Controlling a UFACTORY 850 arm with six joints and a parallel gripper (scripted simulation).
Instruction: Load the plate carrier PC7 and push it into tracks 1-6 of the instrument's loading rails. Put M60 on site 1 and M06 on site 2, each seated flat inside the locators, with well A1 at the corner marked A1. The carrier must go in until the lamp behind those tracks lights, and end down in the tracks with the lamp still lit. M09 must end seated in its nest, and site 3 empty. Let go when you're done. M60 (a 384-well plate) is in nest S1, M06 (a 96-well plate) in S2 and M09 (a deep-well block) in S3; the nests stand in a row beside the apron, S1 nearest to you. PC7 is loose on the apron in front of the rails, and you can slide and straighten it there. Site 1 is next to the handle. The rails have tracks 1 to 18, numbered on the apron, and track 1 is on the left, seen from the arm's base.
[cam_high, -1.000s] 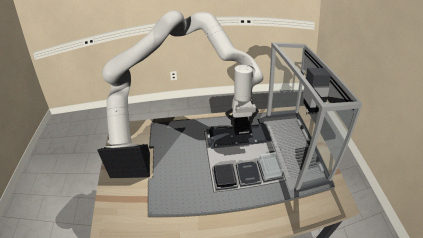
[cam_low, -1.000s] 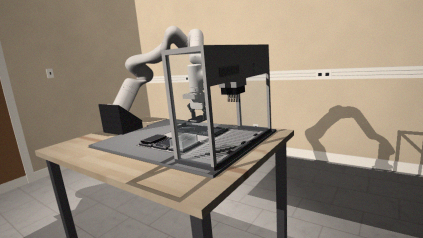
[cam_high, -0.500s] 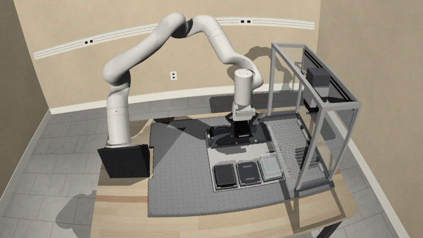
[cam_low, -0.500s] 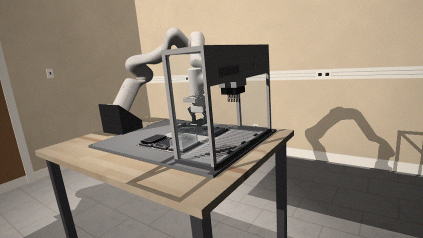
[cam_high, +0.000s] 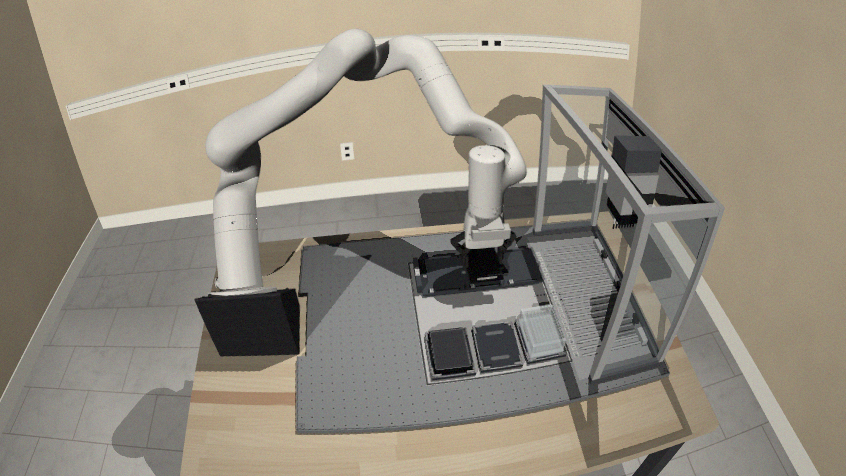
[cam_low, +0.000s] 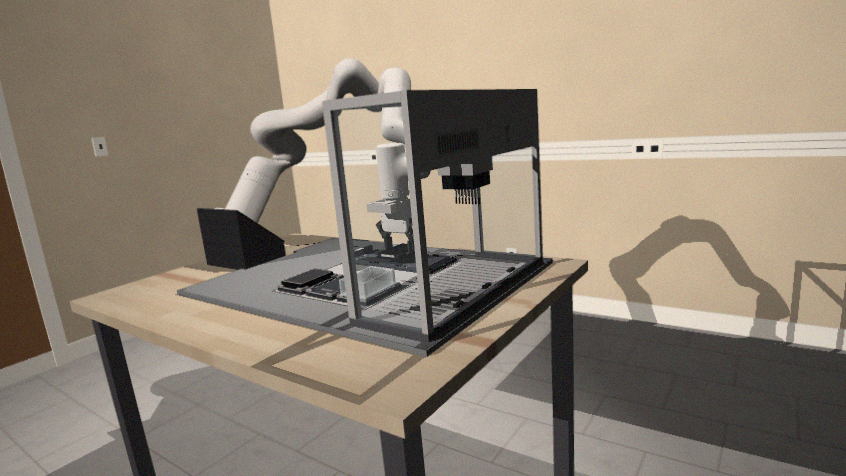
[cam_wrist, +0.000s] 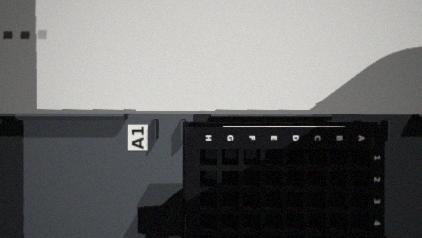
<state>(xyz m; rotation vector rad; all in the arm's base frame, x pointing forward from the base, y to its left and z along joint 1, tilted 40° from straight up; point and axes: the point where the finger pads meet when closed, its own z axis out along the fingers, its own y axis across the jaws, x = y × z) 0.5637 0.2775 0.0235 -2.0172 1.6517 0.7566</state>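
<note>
Right now the plate carrier PC7 is 1 cm behind my hand and 3 cm below it. From my hand the other things lie so: nest S1: 8 cm behind, 28 cm to the right, 4 cm below; then clear deep-well block M09: 13 cm ahead, 24 cm to the right, 1 cm below; then nest S2: 3 cm ahead, 26 cm to the right, 4 cm below.
</note>
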